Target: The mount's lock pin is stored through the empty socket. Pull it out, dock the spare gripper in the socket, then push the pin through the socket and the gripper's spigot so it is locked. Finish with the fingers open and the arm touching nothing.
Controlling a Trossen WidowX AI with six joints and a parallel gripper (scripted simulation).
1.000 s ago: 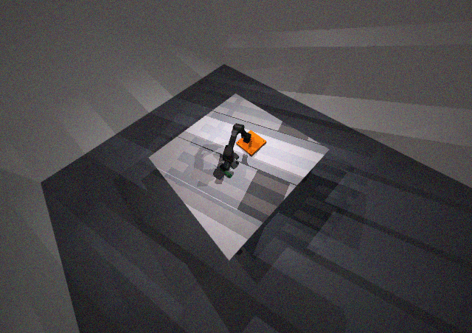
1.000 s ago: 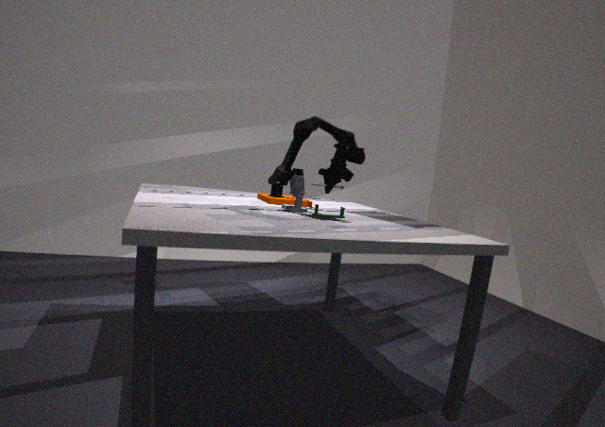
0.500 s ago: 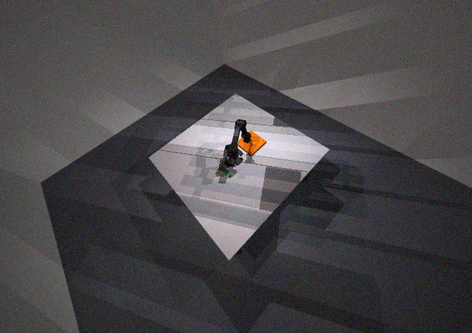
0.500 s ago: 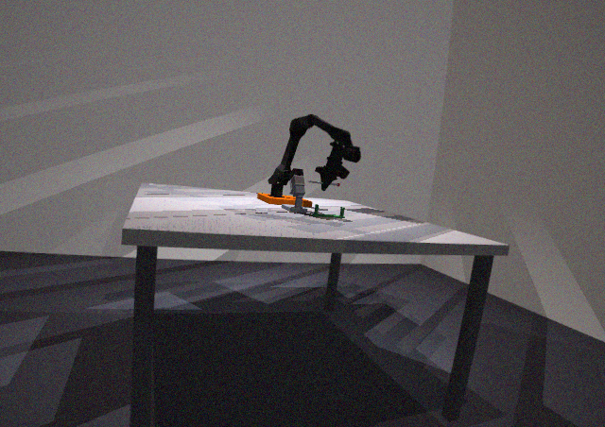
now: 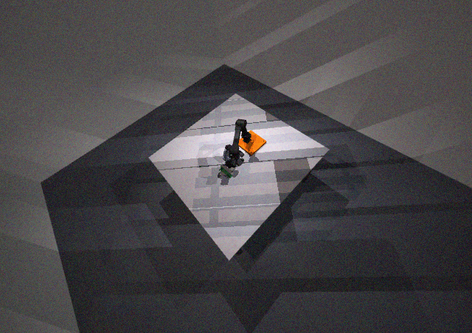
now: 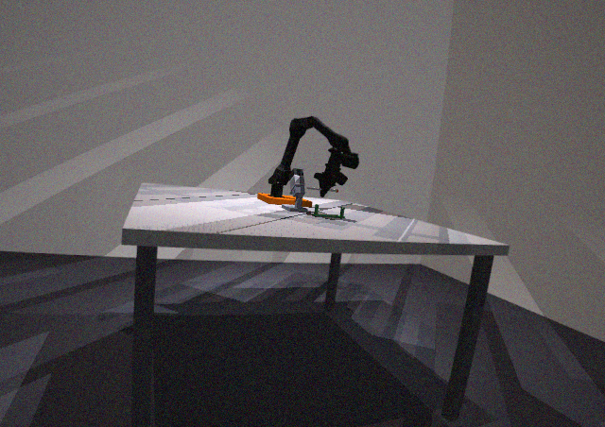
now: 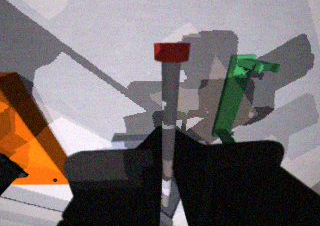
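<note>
Right now my gripper tip is 30 mm past the grey mount socket, 110 mm to the left of it and 20 mm above it. From my gripper tip the other things lie so: spare gripper: 40 mm behind, 110 mm to the right, 50 mm above; then green cradle: 110 mm ahead, 20 mm to the right, 50 mm below.
</note>
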